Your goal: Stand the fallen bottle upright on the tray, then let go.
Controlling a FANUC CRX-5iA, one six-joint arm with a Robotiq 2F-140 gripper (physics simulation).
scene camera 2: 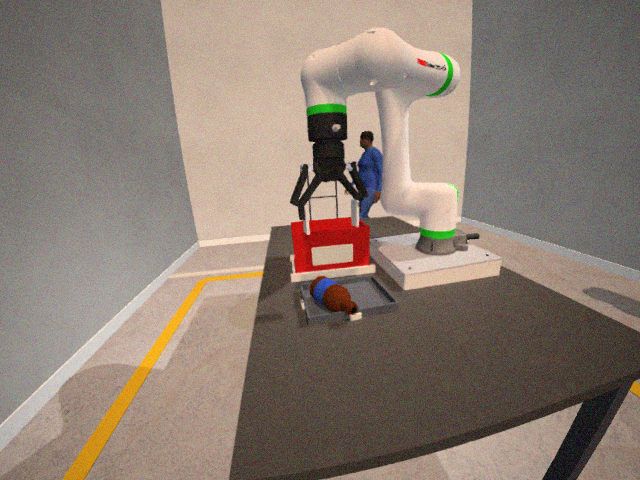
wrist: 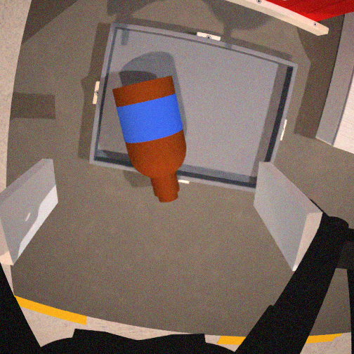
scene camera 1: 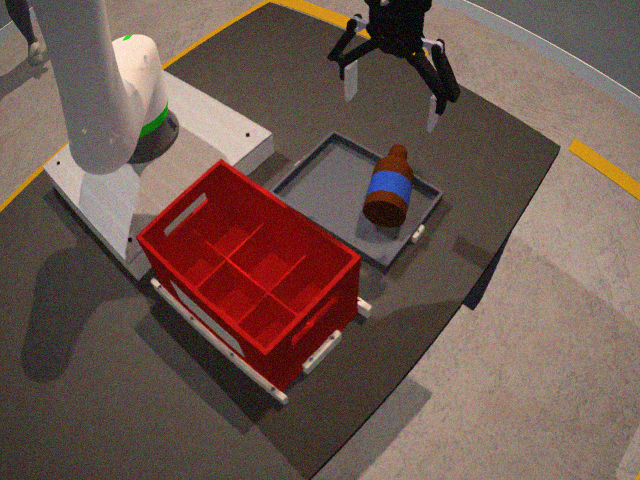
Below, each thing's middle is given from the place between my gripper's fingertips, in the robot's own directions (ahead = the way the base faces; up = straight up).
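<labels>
The brown bottle [scene camera 1: 387, 200] stands 10 mm ahead of my hand and 10 mm to the left of it, and it is 190 mm below my hand.
</labels>
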